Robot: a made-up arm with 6 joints.
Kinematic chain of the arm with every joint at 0, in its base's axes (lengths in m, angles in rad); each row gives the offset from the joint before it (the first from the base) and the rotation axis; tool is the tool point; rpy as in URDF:
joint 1: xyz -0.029 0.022 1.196 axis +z
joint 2: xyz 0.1 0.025 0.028 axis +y
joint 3: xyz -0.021 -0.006 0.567 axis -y
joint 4: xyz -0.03 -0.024 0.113 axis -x
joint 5: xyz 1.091 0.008 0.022 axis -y
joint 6: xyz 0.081 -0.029 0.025 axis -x
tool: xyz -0.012 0.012 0.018 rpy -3.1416 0 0
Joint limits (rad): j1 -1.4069..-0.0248 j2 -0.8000..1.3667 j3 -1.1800..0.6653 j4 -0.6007..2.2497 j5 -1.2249..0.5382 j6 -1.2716..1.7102
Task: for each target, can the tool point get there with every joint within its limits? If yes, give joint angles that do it. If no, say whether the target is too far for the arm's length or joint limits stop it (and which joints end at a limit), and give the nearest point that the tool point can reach.
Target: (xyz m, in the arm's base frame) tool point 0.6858 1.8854 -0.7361
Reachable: no: too far | nearest point 0.6333 0.0984 0.2512 | short by 2.042 m
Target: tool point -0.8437 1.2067 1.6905
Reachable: no: joint limits stop it (at a limit: joint 2, joint 3, joint 5) | nearest point -0.2658 0.3664 2.7168 | short by 1.447 m
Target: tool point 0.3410 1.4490 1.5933
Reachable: no: joint limits stop it (at a limit: joint 1, joint 2, joint 5) | nearest point 0.7538 0.0979 1.5860 | short by 1.413 m
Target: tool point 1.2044 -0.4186 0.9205
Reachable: yes | joints -0.3347 0.6952 -0.1445 1.8772 -1.0382 -0.7190
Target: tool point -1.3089 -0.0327 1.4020
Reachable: no: joint limits stop it (at a limit: joint 2, joint 3, joint 4, joint 5, joint 6) | nearest point -0.2700 0.0117 0.6720 | short by 1.270 m
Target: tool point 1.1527 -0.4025 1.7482
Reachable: yes | joints -0.3421 0.0733 -0.0555 -0.2938 -0.8831 0.5506
